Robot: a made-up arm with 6 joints. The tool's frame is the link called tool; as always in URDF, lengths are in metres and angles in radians. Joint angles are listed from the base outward.
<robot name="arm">
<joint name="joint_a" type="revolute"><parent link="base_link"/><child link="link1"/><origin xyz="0 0 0.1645" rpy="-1.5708 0 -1.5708"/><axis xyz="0 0 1"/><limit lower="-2.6" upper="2.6"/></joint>
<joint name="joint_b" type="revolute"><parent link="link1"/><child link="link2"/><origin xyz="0.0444 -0.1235 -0.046" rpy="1.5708 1.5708 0"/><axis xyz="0 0 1"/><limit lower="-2.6" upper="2.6"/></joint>
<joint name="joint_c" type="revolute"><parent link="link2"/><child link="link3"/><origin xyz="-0.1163 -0.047 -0.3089" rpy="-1.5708 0 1.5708"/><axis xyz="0 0 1"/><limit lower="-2.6" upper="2.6"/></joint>
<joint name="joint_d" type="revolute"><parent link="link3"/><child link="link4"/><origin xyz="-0.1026 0.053 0.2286" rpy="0 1.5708 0"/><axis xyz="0 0 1"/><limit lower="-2.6" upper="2.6"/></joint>
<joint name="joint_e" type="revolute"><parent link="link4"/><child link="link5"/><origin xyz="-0.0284 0.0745 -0.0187" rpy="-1.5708 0 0"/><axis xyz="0 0 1"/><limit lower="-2.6" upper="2.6"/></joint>
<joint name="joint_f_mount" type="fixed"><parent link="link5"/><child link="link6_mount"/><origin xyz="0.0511 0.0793 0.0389"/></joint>
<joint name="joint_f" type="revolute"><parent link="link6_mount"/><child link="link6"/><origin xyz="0.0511 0.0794 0.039" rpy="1.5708 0 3.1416"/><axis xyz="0 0 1"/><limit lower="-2.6" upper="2.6"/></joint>
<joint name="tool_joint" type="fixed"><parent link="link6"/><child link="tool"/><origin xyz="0.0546 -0.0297 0.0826" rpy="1.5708 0 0"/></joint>
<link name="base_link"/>
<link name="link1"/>
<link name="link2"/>
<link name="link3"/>
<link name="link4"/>
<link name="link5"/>
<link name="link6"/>
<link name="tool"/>
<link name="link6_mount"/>
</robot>
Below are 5 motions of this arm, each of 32 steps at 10 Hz.
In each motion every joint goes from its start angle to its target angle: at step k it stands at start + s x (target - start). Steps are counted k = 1, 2, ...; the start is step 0. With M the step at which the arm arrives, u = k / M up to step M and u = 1 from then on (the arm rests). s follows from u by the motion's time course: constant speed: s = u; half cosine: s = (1 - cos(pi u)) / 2; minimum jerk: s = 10 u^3 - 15 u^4 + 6 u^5.
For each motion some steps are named. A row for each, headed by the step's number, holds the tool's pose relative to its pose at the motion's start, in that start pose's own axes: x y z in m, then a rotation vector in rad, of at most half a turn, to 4 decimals.
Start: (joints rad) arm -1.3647 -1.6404 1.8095 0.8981 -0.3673 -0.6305
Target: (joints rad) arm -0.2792 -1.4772 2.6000 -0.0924 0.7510 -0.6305
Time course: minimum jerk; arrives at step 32
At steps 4, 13, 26, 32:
4: 0.0068 -0.0041 -0.0014 -0.0231 0.0156 -0.0300
13: 0.1366 -0.1380 -0.0326 -0.4755 0.2523 -0.6301
26: 0.2486 -0.5552 0.1191 -1.1234 0.4395 -1.8859
32: 0.2476 -0.5800 0.1465 -1.1443 0.4444 -1.9836

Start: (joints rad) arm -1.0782 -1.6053 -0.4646 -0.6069 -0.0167 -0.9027
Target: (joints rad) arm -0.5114 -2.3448 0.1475 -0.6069 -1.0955 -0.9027
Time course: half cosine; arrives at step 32
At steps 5, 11, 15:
5: -0.0089 -0.0088 0.0112 0.0769 0.0469 0.0038
11: -0.0319 -0.0524 0.0440 0.3405 0.1792 -0.0105
15: -0.0490 -0.1065 0.0624 0.5680 0.2547 -0.0558

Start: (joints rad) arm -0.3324 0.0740 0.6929 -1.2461 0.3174 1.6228
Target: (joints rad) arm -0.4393 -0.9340 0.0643 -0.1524 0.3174 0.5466
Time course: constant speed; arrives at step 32
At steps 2, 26, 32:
2: -0.0301 -0.0071 0.0374 0.0593 -0.1598 0.0633
26: -0.4061 -0.4454 0.2226 1.2329 -1.8615 0.1210
32: -0.4342 -0.6001 0.1792 1.6052 -2.1451 -0.1489

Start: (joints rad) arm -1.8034 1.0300 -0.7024 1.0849 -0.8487 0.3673
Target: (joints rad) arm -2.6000 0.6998 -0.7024 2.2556 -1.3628 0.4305
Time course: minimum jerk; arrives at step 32
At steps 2, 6, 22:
2: -0.0009 0.0004 -0.0006 -0.0015 -0.0005 0.0017
6: -0.0193 0.0088 -0.0119 -0.0326 -0.0103 0.0381
22: -0.3250 0.0208 -0.1331 -0.5743 -0.2586 0.6522

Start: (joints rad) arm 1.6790 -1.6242 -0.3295 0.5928 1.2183 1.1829
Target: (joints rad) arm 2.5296 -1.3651 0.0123 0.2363 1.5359 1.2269
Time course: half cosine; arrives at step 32
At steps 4, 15, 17, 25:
4: 0.0013 -0.0165 -0.0202 -0.0101 0.0348 -0.0302
15: -0.0301 -0.2233 -0.2169 -0.1231 0.3870 -0.4004
17: -0.0507 -0.2777 -0.2555 -0.1516 0.4630 -0.4988
25: -0.1613 -0.4689 -0.3561 -0.2577 0.6995 -0.8631

